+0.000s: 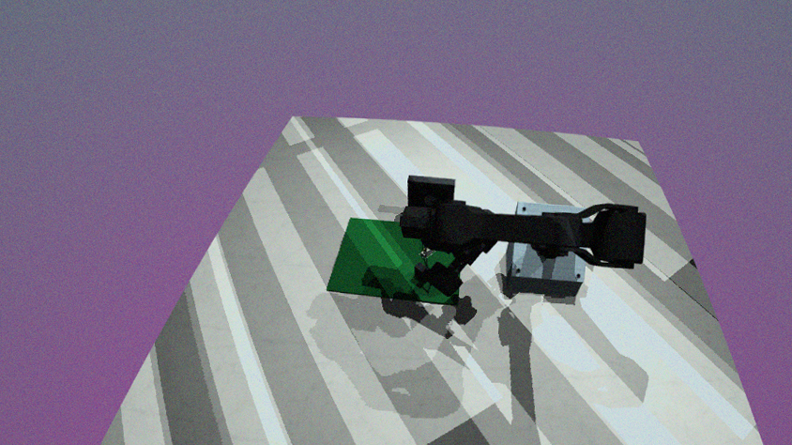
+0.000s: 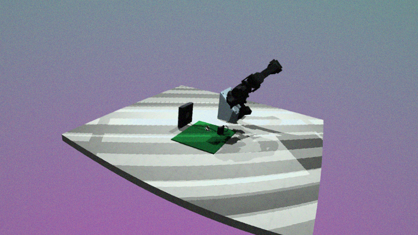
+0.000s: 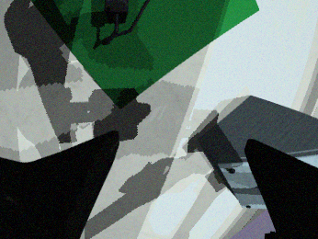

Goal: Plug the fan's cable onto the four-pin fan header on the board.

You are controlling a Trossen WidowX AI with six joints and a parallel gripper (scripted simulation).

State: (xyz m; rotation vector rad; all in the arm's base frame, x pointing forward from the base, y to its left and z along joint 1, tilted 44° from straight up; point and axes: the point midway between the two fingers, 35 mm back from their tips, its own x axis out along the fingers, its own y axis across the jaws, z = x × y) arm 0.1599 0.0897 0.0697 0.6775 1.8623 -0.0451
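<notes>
My gripper tip is now 11 cm short of the black plug, 7 cm above it and 2 cm to the left of it. The rest, counted from my gripper tip: green board 18 cm ahead, 11 cm below, 7 cm to the right; black square fan 24 cm to the right, 13 cm ahead, 4 cm below; pale header 11 cm ahead, 10 cm to the right, 10 cm below.
</notes>
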